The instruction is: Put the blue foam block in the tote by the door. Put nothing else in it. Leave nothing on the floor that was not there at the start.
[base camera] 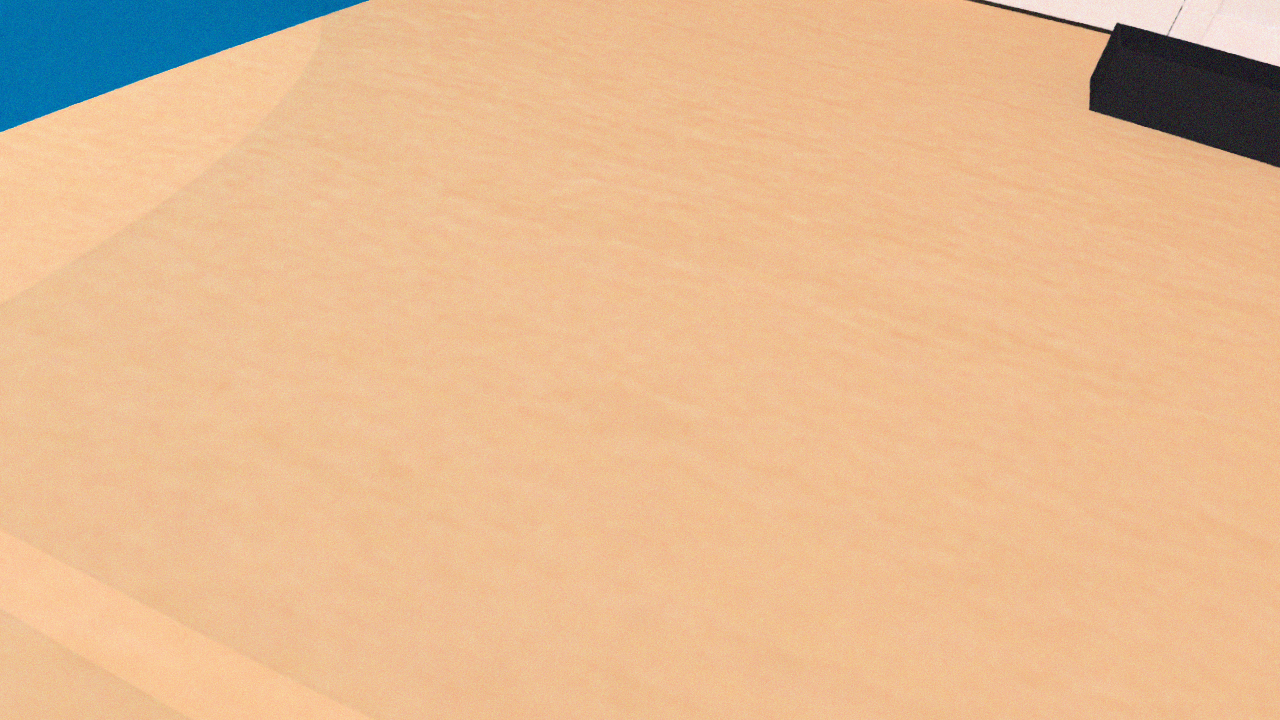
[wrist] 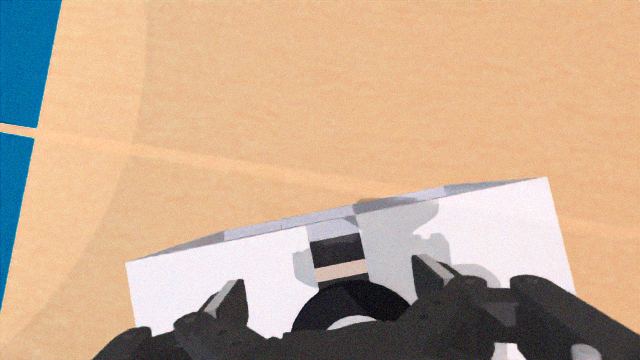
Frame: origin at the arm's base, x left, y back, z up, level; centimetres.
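Seen in the pictures: gripper, between the fingertips: (wrist: 329,285).
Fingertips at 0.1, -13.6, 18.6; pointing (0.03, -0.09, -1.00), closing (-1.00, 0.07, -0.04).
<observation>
A point is followed by its place in that frame, as x, y, z.
My gripper (wrist: 329,285) @(0.1, -13.6, 18.6) is open and empty, with its two dark fingers wide apart at the bottom of the wrist view, over the white top of the robot's own base. The blue foam block does not show in the base camera view or the wrist view. I see nothing that I can make out as the tote by the door.
A flat blue area (base camera: 116,44) @(53.2, -93.1, -35.2) (wrist: 25,60) @(64.3, -63.9, -33.9) lies at the left on the wood-coloured floor (base camera: 626,358) @(-3.7, -52.8, -39.7) (wrist: 350,90) @(-10.1, -41.9, -39.7). A long black box-like thing (base camera: 1190,98) @(-87.5, -118.0, -33.9) stands at the upper right of the base camera view, beside a white surface (base camera: 1239,31) @(-133.7, -171.3, -32.9).
</observation>
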